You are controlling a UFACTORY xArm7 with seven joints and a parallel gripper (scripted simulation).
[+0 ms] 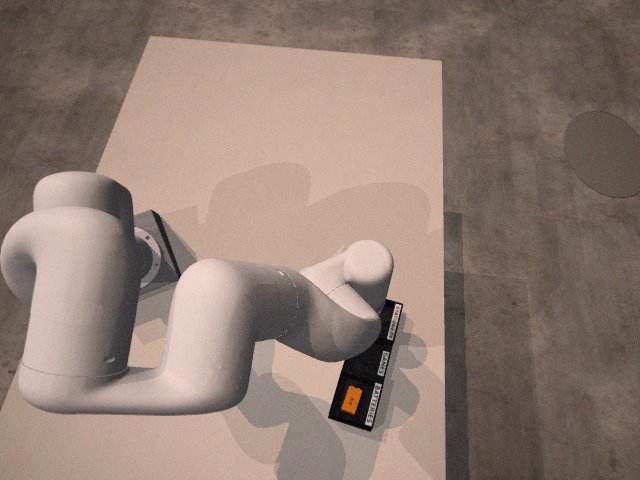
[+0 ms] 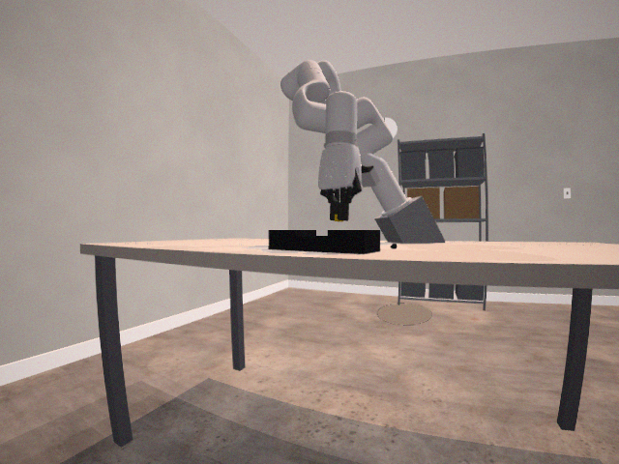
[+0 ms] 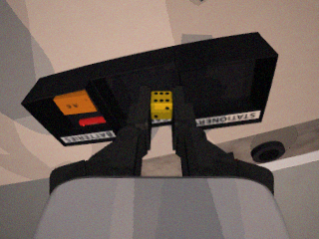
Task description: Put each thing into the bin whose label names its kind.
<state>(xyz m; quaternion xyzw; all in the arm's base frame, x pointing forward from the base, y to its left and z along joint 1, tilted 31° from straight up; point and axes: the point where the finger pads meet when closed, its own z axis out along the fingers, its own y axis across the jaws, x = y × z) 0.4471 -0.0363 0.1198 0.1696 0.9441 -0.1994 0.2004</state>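
My hand is 11 cm past the white domino, 4 cm to the right of it and 8 cm above it. Round my hand: orange battery (11 cm to the right, 7 cm below); then yellow die (1 cm below); then black nut (5 cm behind, 6 cm to the left, 9 cm below).
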